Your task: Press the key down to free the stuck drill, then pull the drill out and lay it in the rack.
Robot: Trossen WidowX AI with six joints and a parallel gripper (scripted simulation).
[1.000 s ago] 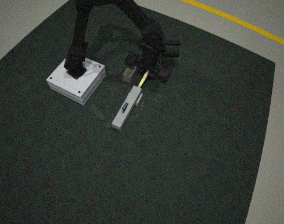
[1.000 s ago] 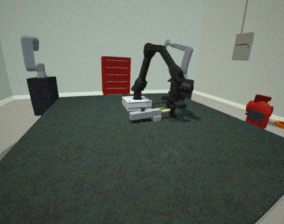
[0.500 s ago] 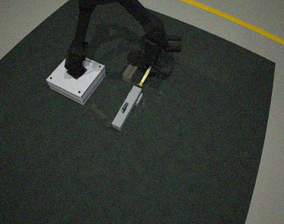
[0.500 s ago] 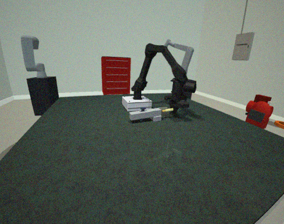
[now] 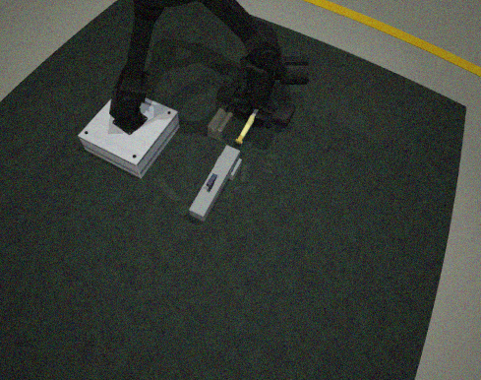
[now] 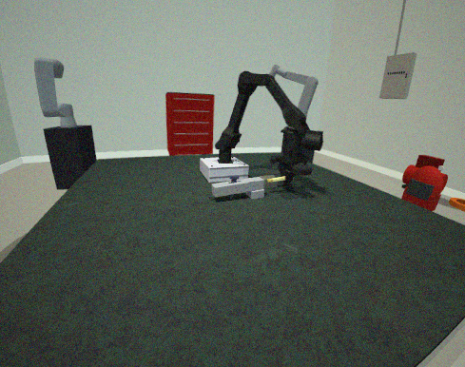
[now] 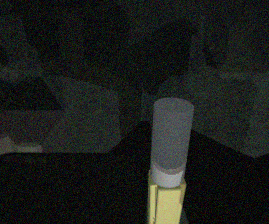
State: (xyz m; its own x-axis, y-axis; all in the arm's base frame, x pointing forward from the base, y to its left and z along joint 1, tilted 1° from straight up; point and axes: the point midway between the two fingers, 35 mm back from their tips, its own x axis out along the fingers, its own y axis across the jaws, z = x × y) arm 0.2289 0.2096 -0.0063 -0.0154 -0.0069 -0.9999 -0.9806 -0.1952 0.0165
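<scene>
My gripper tip is 7 cm past the rack, 5 cm to the left of it and 1 cm above it. Also, from my gripper tip: grey housing 20 cm to the right, 4 cm ahead, 1 cm above; key 22 cm to the right, 4 cm ahead, 2 cm above; drill 4 cm to the right, 3 cm above, 1 cm ahead.
</scene>
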